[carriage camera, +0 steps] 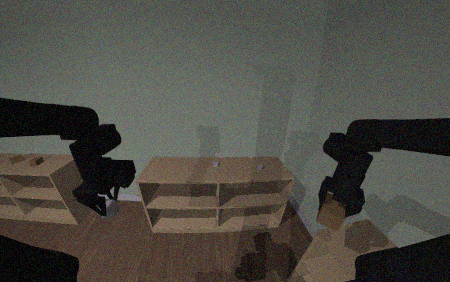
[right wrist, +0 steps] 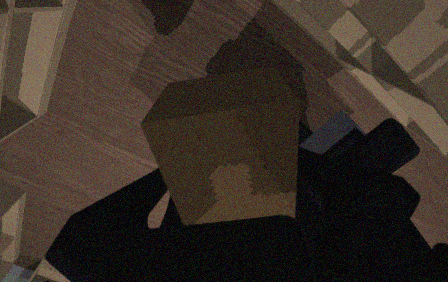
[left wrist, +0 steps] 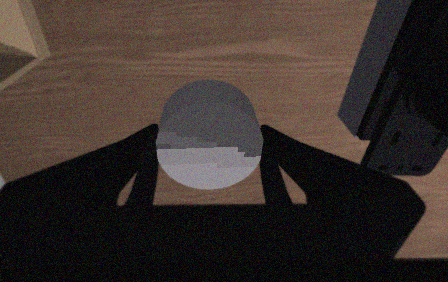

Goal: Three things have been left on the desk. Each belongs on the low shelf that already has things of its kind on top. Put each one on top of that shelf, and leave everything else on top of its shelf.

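Frame: origin at the left arm's base, x ahead, y left, z up, level; millimetres.
Where they show: left gripper, between the fingertips: (carriage camera: 109, 208) (left wrist: 209, 135); right gripper, between the fingertips: (carriage camera: 329, 213) (right wrist: 231, 155); left arm's base, origin of its link: (left wrist: 440, 77).
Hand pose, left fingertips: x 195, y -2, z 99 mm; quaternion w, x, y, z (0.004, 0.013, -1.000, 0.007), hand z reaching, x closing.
Observation:
Each offset is from my left fingertips to the top centre of the thing. Level surfaces: height alone.
My left gripper (carriage camera: 109, 204) (left wrist: 209, 135) is shut on a grey cylinder @[0 mm ahead, 2 mm left, 11 mm up] (left wrist: 209, 135), in front of the gap between the left and middle shelves in the carriage view. My right gripper (carriage camera: 335, 201) (right wrist: 231, 155) is shut on a brown block @[7 mm back, 645 mm right, 34 mm up] (carriage camera: 330, 215) (right wrist: 227, 145), above a pale wooden surface at the lower right. The middle low shelf @[326 mm down] (carriage camera: 175, 171) bears two small light grey things @[796 mm ahead, 288 mm right, 302 mm down] (carriage camera: 216, 164) @[756 mm ahead, 663 mm right, 302 mm down] (carriage camera: 260, 167). The left low shelf (carriage camera: 59, 168) bears brown blocks @[656 mm ahead, 1721 mm left, 276 mm down] (carriage camera: 17, 159) @[647 mm ahead, 1429 mm left, 276 mm down] (carriage camera: 36, 161). Their exact shapes are too small to tell.
The pale wooden surface @[592 mm down] (carriage camera: 320, 264) fills the lower right of the carriage view, near the right wall. Wooden floor @[937 mm down] (carriage camera: 195, 250) with dark shadows lies before the shelves. A wooden shelf edge (right wrist: 56, 52) shows at the left of the right wrist view, another (left wrist: 42, 50) in the left wrist view.

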